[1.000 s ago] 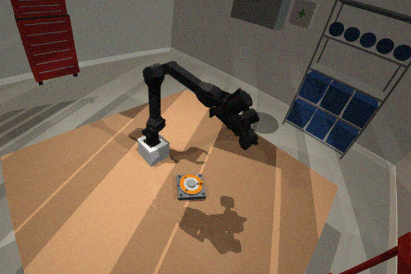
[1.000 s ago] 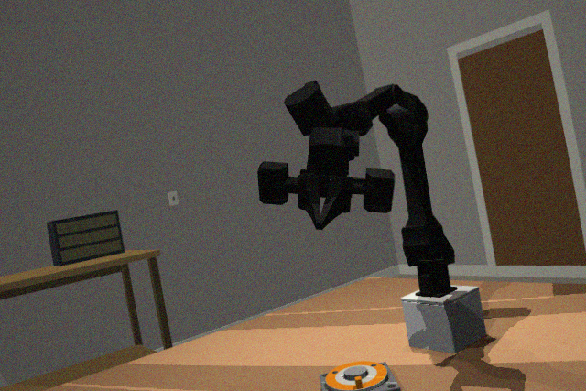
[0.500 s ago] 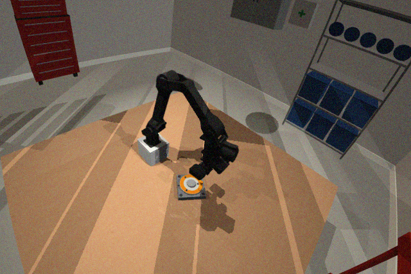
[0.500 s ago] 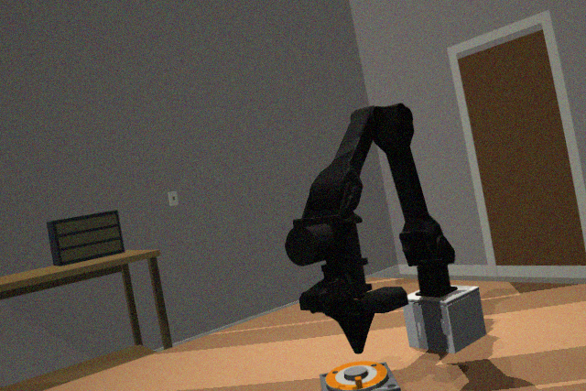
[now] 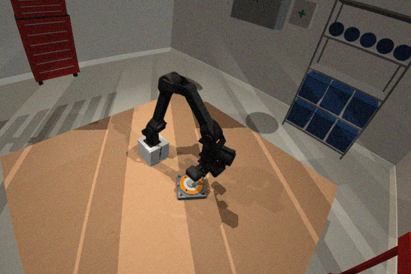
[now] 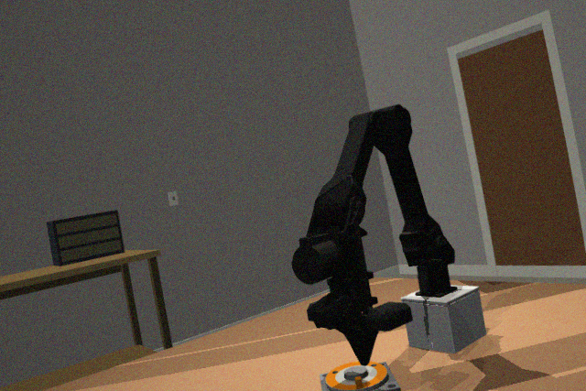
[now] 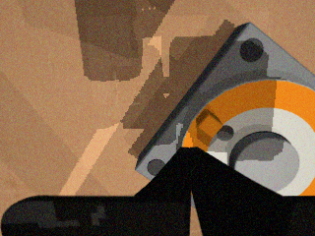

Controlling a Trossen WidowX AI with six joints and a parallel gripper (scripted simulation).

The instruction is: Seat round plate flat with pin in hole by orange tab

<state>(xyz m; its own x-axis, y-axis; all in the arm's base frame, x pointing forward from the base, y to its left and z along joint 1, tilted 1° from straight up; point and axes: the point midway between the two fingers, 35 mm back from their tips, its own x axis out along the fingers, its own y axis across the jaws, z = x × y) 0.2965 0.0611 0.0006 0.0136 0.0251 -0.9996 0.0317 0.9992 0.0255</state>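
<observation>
The round plate is 3 cm to the right of my gripper tip, 3 cm below it and 1 cm behind it. From my gripper tip the other things lie so: square grey base (5 cm to the right, 4 cm below, 2 cm behind).
</observation>
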